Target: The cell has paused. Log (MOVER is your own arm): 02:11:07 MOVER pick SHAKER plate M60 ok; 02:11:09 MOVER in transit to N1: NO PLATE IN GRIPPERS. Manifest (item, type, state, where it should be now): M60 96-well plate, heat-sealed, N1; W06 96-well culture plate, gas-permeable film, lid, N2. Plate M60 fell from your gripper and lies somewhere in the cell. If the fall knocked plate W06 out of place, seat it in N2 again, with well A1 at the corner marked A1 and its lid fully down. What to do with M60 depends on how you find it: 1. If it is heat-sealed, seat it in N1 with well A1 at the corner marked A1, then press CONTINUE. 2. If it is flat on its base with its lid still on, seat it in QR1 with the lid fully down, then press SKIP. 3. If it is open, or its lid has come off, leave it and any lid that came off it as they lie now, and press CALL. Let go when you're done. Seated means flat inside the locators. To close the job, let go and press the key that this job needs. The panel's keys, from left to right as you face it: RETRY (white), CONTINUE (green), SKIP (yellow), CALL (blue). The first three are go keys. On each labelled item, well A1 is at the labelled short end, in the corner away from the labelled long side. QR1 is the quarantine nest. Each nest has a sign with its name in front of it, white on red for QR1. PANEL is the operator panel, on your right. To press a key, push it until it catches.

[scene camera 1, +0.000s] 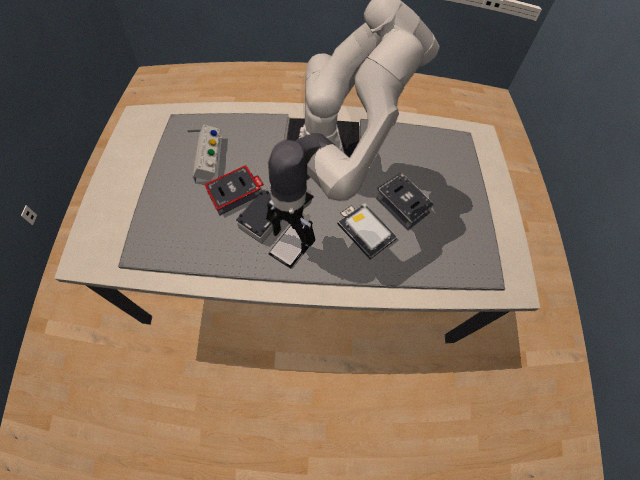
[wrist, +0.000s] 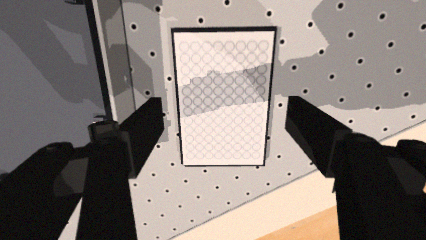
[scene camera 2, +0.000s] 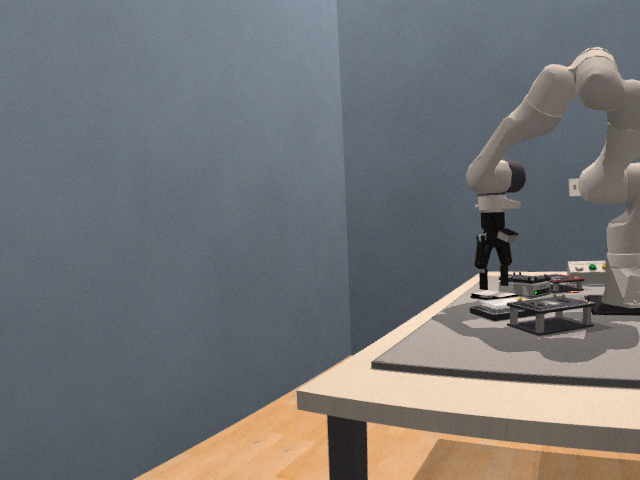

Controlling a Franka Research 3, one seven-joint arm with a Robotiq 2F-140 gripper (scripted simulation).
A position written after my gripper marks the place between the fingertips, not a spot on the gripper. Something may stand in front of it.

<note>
I see my gripper [scene camera 2: 494, 287] and a plate W06 [scene camera 1: 364, 223].
My gripper also shows in scene camera 1 [scene camera 1: 291, 241] and in the wrist view [wrist: 224, 113]. The wrist view does not show the plate W06: it is out of frame.
</note>
